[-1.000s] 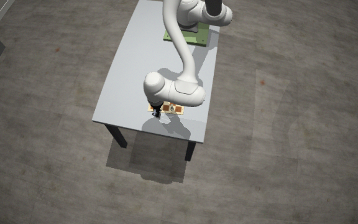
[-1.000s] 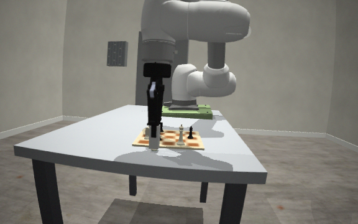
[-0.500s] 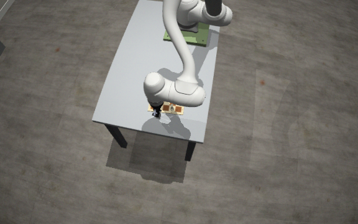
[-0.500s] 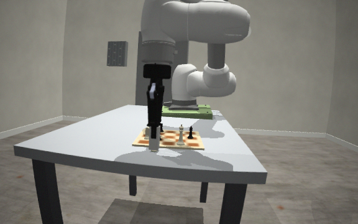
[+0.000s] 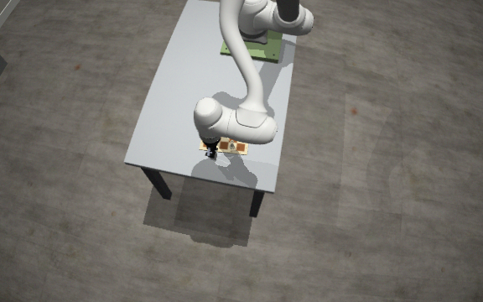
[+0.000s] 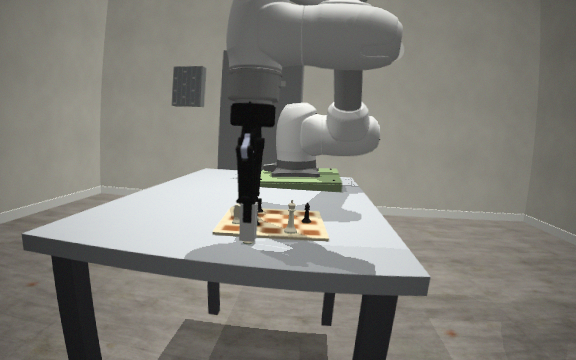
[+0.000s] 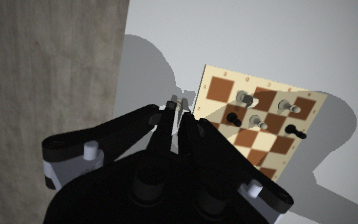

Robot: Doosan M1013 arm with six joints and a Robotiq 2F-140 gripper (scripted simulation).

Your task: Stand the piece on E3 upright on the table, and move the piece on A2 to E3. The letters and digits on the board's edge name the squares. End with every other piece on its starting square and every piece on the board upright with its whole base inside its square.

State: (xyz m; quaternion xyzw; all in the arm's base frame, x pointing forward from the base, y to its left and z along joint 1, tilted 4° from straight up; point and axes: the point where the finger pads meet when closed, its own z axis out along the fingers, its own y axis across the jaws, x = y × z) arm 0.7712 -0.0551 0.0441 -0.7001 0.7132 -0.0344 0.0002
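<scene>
Right now the chessboard is 14 cm behind my hand, 3 cm to the left of it and 4 cm below it.
</scene>
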